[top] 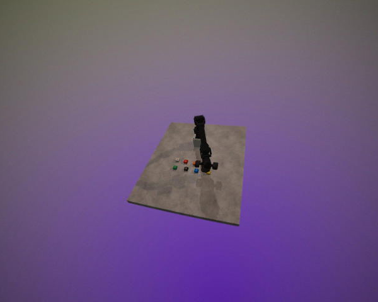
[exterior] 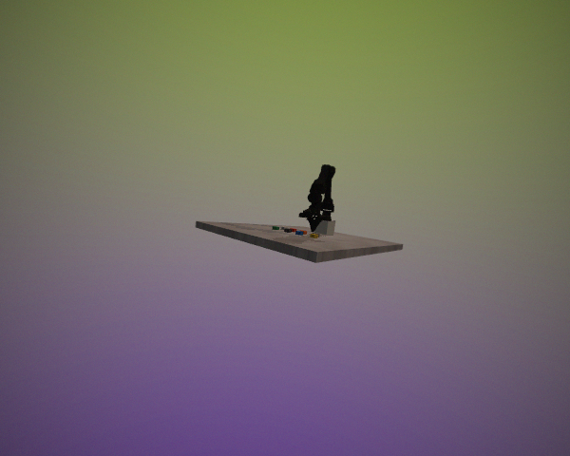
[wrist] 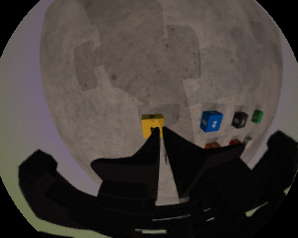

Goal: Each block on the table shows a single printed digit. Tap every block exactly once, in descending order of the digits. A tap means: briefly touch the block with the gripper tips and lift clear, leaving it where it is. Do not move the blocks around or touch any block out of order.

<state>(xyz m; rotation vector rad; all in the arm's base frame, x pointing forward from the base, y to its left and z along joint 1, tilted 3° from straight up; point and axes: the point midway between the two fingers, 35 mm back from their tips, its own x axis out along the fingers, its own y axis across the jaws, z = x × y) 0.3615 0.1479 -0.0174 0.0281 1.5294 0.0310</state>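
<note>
My gripper tip is 1 cm past the yellow block, 1 cm to the right of it and 2 cm above it. From my gripper tip the other things lie so: grey block 8 cm behind, 3 cm to the right, 2 cm below; then orange block 9 cm behind, 13 cm to the right, 2 cm below; then blue block 1 cm behind, 10 cm to the right, 2 cm below.
</note>
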